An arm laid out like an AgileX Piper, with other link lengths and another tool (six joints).
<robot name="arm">
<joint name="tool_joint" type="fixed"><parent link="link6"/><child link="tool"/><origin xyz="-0.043 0.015 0.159" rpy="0.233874 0 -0.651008"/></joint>
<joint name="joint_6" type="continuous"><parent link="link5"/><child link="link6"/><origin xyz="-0.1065 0 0" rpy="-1.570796 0 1.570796"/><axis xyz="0 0 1"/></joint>
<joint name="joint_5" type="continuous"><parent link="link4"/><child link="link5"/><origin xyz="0 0 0" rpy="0 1.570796 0"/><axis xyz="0 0 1"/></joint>
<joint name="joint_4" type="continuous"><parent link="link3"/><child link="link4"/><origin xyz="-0.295 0.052 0" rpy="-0.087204 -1.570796 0"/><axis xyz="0 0 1"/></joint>
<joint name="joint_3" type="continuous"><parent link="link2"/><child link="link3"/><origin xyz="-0.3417 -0.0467 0" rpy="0 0 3.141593"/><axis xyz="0 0 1"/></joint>
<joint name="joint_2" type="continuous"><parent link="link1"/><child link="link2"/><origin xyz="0 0 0" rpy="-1.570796 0 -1.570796"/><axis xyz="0 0 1"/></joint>
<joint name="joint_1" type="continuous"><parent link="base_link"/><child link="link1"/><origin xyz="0 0 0.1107" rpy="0 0 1.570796"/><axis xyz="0 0 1"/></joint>
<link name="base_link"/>
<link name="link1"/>
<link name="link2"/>
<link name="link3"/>
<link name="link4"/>
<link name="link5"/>
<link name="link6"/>
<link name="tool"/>
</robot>
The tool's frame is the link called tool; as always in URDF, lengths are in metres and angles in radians. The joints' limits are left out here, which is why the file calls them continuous.
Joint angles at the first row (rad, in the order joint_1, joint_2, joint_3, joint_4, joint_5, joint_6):
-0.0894, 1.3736, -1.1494, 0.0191, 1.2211, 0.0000
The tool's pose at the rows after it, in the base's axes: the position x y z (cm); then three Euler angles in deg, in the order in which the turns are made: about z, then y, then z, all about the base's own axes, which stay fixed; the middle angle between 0 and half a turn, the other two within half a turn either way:
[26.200 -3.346 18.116 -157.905 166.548 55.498]
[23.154 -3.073 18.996 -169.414 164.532 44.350]
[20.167 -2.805 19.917 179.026 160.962 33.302]
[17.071 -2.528 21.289 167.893 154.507 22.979]
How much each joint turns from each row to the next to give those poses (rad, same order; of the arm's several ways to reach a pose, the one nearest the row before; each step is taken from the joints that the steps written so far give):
0.0000, -0.1198, 0.0730, 0.0000, 0.0000, 0.0000
0.0001, -0.1389, 0.0770, 0.0000, 0.0009, 0.0000
0.0000, -0.1577, 0.0716, 0.0000, -0.0001, 0.0000
-0.0001, -0.1969, 0.0617, 0.0000, 0.0011, 0.0000

